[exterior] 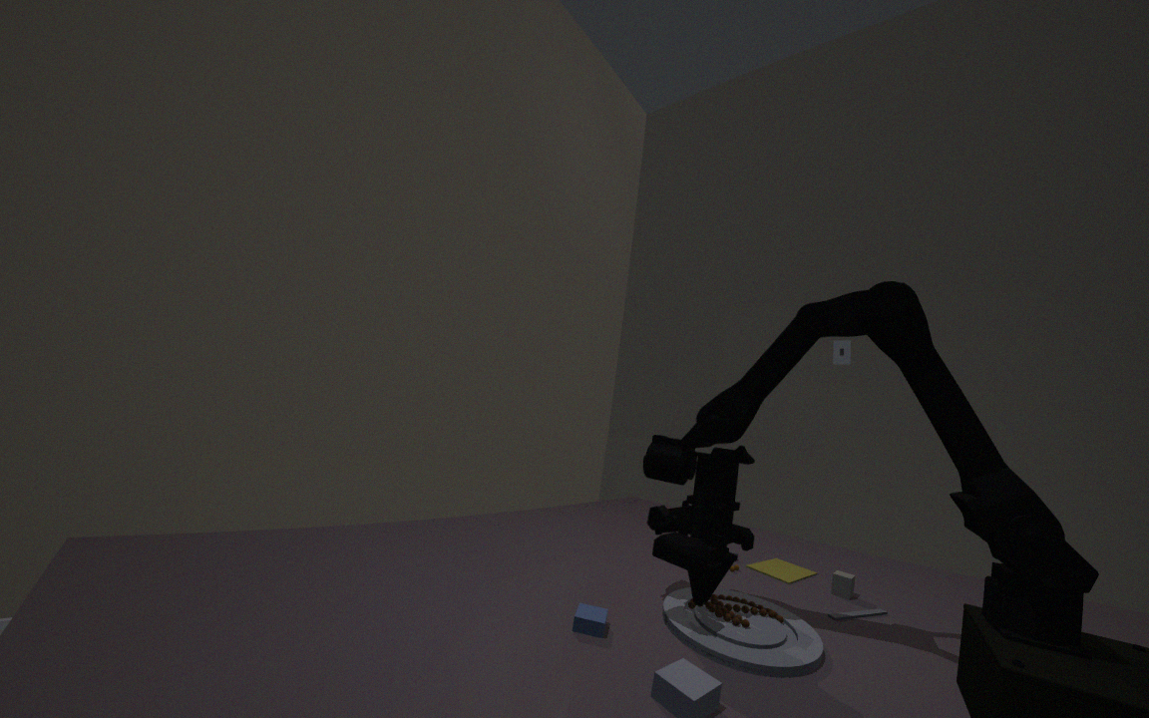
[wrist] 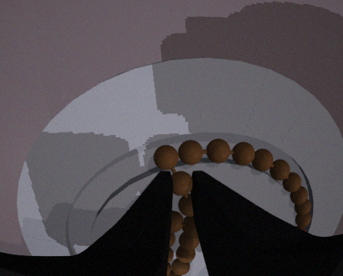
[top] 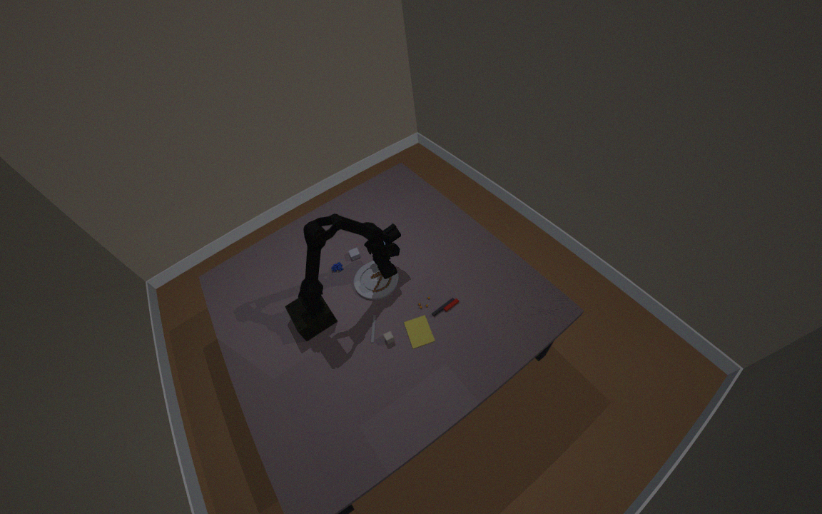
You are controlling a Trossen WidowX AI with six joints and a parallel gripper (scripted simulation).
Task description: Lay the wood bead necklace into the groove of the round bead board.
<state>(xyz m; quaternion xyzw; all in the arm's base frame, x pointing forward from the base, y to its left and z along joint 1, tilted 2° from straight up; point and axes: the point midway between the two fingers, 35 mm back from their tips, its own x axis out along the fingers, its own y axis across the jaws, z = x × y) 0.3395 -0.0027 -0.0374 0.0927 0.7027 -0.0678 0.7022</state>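
Right now the round bead board is 5 cm behind my gripper tip and 1 cm below it. Also, from my gripper tip: grey block: 19 cm to the left, 4 cm behind; blue block: 14 cm to the left, 9 cm ahead, 1 cm below; thin stick: 21 cm behind, 18 cm to the right, 1 cm below.
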